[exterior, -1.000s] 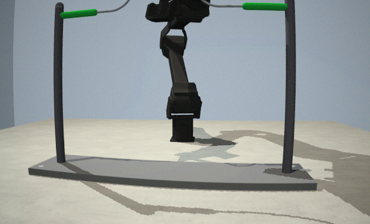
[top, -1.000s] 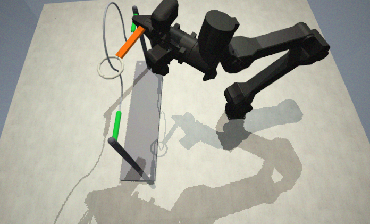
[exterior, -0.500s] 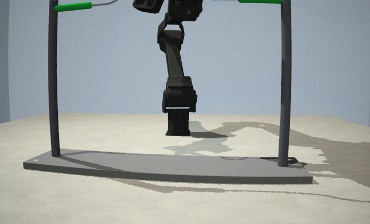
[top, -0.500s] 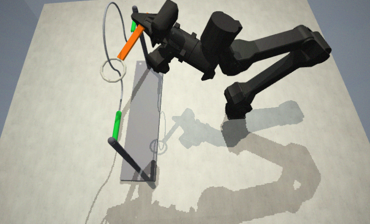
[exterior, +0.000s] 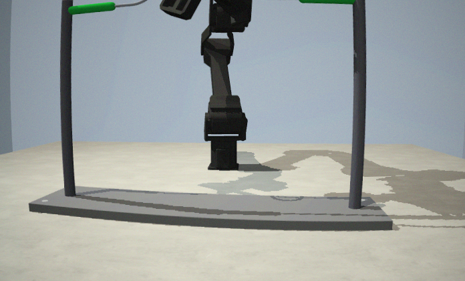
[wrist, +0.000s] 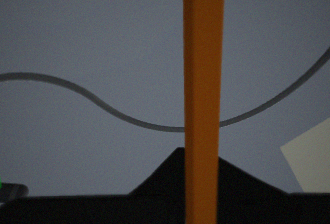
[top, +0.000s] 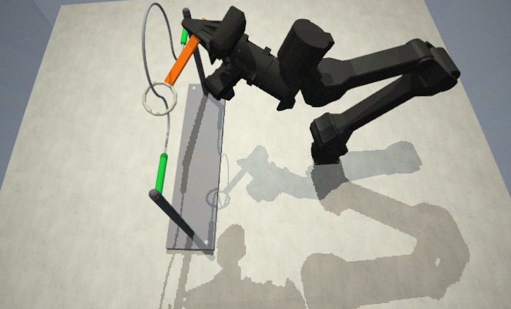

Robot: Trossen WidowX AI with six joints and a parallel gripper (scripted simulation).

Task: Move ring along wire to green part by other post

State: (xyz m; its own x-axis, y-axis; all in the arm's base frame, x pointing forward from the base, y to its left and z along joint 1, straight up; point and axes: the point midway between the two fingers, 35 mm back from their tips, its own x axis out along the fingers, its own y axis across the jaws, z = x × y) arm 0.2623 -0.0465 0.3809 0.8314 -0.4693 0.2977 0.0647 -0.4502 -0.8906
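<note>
Right now the ring with orange handle is 80 mm to the left of my gripper tip, 40 mm below it and 20 mm ahead of it.
</note>
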